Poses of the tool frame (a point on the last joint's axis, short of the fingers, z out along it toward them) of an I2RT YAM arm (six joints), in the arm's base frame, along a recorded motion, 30 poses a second.
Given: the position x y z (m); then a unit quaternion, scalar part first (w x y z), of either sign.
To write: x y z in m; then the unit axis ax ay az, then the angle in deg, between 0 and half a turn. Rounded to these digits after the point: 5 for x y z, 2 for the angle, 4 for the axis.
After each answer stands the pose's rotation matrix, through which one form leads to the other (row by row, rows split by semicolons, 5 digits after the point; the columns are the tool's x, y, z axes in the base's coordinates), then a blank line. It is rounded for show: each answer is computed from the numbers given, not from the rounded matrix.
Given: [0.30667, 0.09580, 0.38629, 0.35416, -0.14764, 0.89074, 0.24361]
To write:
[0.30667, 0.09580, 0.38629, -0.1579, 0.9525, 0.2605, 138.52]
-0.70554 -0.43558 0.55900; -0.09046 0.83771 0.53857; -0.70287 0.32941 -0.63045

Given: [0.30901, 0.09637, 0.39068, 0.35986, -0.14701, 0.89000, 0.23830]
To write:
[0.30901, 0.09637, 0.39068, -0.1576, 0.9539, 0.2554, 137.82]
-0.69778 -0.43319 0.57049; -0.09017 0.84320 0.52998; -0.71062 0.31837 -0.62743

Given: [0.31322, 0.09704, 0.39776, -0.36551, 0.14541, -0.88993, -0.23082]
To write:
[0.31322, 0.09704, 0.39776, -0.1562, 0.9561, 0.2480, 137.12]
-0.69052 -0.42755 0.58343; -0.09008 0.85116 0.51713; -0.71769 0.30453 -0.62625

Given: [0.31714, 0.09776, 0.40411, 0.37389, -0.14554, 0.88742, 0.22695]
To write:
[0.31714, 0.09776, 0.40411, -0.1569, 0.9568, 0.2447, 136.09]
-0.67805 -0.42802 0.59754; -0.08860 0.85462 0.51163; -0.72966 0.29397 -0.61740

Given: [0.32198, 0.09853, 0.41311, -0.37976, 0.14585, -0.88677, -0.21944]
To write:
[0.32198, 0.09853, 0.41311, -0.1577, 0.9586, 0.2372, 135.36]
-0.66902 -0.42534 0.60951; -0.09200 0.86115 0.49996; -0.73753 0.27841 -0.61526

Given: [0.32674, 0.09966, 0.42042, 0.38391, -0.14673, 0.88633, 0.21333]
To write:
[0.32674, 0.09966, 0.42042, -0.1589, 0.9599, 0.2310, 134.85]
-0.66217 -0.42390 0.61793; -0.09630 0.86592 0.49082; -0.74314 0.26550 -0.61421

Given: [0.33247, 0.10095, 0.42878, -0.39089, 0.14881, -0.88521, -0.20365]
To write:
[0.33247, 0.10095, 0.42878, -0.1617, 0.9617, 0.2213, 133.98]
-0.65012 -0.42266 0.63142; -0.10425 0.87277 0.47688; -0.75264 0.24421 -0.61147

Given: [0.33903, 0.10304, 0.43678, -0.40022, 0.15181, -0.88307, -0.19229]
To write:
[0.33903, 0.10304, 0.43678, -0.1657, 0.9636, 0.2098, 132.82]
-0.63356 -0.42203 0.64845; -0.11420 0.87996 0.46112; -0.76522 0.21809 -0.60570

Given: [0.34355, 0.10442, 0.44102, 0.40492, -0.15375, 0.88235, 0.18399]
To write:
[0.34355, 0.10442, 0.44102, -0.1682, 0.9650, 0.2012, 132.23]
-0.62480 -0.42033 0.65799; -0.12232 0.88502 0.44920; -0.77114 0.20018 -0.60437

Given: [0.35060, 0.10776, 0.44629, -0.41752, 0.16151, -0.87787, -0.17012]
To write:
[0.35060, 0.10776, 0.44629, -0.1777, 0.9661, 0.1872, 130.64]
-0.59919 -0.42562 0.67810; -0.14151 0.88995 0.43355; -0.78800 0.16382 -0.59347

